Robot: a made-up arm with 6 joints.
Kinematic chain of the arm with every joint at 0, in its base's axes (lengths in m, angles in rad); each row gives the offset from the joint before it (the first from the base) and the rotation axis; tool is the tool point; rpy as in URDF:
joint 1: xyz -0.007 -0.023 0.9 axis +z
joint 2: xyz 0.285 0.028 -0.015 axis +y
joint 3: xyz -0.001 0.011 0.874 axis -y
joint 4: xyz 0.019 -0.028 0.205 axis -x
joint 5: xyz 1.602 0 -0.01 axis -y
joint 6: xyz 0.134 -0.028 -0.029 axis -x
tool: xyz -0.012 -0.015 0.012 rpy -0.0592 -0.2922 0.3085
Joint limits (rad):
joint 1: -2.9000..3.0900
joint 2: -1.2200..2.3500
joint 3: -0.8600..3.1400
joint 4: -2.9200..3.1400
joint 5: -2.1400..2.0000
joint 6: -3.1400..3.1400
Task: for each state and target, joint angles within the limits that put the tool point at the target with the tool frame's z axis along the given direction. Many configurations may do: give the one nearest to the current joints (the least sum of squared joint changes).
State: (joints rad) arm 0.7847 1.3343 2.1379 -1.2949 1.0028 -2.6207
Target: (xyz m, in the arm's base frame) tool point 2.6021 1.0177 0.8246 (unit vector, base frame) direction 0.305 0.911 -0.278
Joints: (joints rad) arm 0.4006 1.9586 2.0031 -1.5001 1.0067 -2.8401
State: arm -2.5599 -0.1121 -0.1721 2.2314 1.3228 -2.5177
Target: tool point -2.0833 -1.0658 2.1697 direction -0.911 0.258 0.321
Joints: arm -2.7187 0.4678 0.6474 1.7633 1.1796 -3.0398
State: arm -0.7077 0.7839 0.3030 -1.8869 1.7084 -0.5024
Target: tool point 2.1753 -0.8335 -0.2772 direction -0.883 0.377 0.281
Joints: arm -0.3205 1.5013 0.6044 -1.6509 1.2465 -0.6147
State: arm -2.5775 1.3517 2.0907 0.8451 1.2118 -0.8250
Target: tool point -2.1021 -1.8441 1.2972 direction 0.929 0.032 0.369
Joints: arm -2.4331 1.8223 2.0426 1.3531 0.4255 -0.3775
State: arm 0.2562 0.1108 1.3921 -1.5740 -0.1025 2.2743
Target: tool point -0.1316 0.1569 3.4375 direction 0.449 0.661 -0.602
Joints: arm -0.5408 -0.0975 1.6103 -1.2150 -0.3744 2.8402
